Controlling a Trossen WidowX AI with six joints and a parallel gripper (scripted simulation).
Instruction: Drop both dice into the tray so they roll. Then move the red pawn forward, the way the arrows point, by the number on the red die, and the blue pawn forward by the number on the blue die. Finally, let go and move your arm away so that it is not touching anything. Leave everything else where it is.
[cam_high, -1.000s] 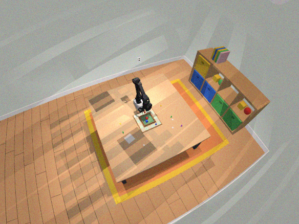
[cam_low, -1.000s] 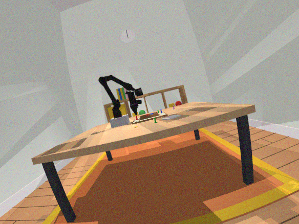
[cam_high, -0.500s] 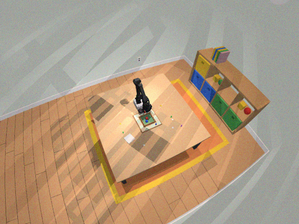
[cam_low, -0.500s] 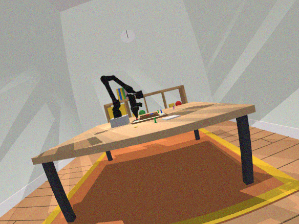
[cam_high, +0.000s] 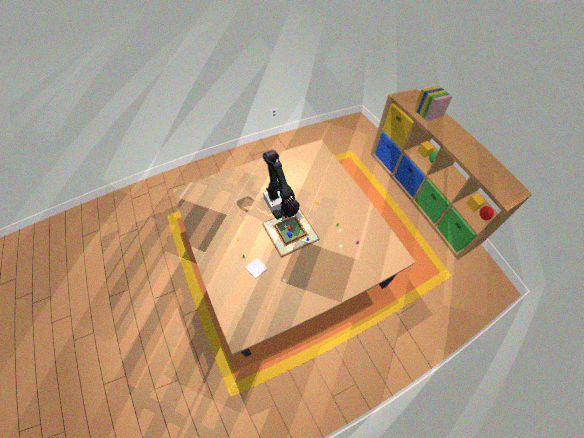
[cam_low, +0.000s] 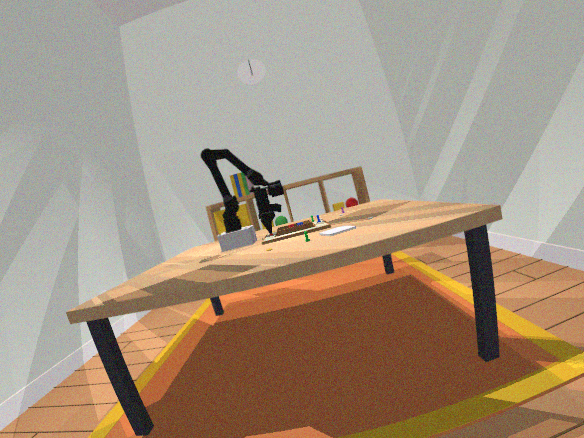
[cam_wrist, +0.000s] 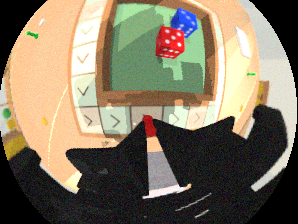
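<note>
Now: the blue pawn 22 cm ahead of my gripper tip, 6 cm to the left of it and 1 cm above it. Round my gripper tip: green-floored tray 11 cm ahead, 1 cm to the right, 1 cm below; then red die 10 cm ahead, 1 cm to the right, 1 cm above; then red pawn 1 cm above.
</note>
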